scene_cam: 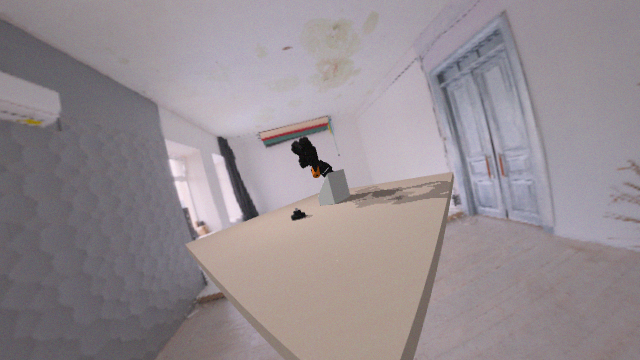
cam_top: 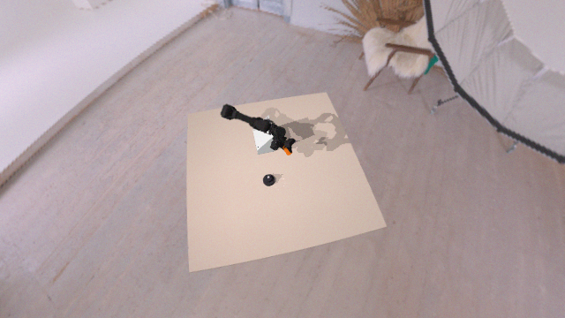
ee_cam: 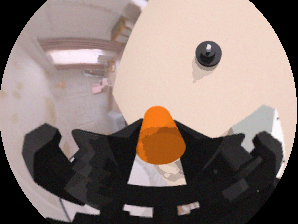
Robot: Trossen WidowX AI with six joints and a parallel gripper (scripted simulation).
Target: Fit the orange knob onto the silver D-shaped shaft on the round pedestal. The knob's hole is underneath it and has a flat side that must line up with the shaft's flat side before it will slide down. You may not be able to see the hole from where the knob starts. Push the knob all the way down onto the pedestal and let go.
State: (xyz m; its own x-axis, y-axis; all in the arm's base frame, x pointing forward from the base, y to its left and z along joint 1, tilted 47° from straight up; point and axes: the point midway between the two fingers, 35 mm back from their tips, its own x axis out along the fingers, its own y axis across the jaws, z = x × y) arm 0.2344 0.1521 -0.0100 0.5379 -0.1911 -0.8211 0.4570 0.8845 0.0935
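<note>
The orange knob is 2 cm behind my gripper tip, 2 cm to the right of it and 3 cm above it. Also, from my gripper tip: round pedestal 9 cm ahead, 15 cm to the right, 19 cm below.
</note>
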